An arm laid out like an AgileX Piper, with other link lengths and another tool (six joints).
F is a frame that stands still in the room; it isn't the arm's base.
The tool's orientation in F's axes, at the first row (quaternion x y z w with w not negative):
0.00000 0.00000 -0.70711 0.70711
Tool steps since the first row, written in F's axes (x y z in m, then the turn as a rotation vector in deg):
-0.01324 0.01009 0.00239 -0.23 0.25 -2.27
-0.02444 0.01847 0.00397 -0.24 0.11 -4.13
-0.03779 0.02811 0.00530 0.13 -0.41 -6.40
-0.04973 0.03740 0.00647 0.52 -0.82 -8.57
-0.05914 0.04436 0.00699 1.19 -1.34 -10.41
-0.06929 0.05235 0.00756 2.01 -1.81 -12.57
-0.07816 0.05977 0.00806 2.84 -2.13 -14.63
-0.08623 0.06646 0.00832 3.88 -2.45 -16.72
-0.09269 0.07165 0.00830 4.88 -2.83 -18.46
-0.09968 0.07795 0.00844 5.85 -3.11 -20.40
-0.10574 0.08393 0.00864 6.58 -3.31 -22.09
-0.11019 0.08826 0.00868 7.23 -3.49 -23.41
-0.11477 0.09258 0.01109 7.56 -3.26 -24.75
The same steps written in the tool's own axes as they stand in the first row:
-0.01009 -0.01324 0.00239 -0.25 -0.23 -2.27
-0.01847 -0.02444 0.00397 -0.11 -0.24 -4.13
-0.02811 -0.03779 0.00530 0.41 0.13 -6.40
-0.03740 -0.04973 0.00647 0.82 0.52 -8.57
-0.04436 -0.05914 0.00699 1.34 1.19 -10.41
-0.05235 -0.06929 0.00756 1.81 2.01 -12.57
-0.05977 -0.07816 0.00806 2.13 2.84 -14.63
-0.06646 -0.08623 0.00832 2.45 3.88 -16.72
-0.07165 -0.09269 0.00830 2.83 4.88 -18.46
-0.07795 -0.09968 0.00844 3.11 5.85 -20.40
-0.08393 -0.10574 0.00864 3.31 6.58 -22.09
-0.08826 -0.11019 0.00868 3.49 7.23 -23.41
-0.09258 -0.11477 0.01109 3.26 7.56 -24.75

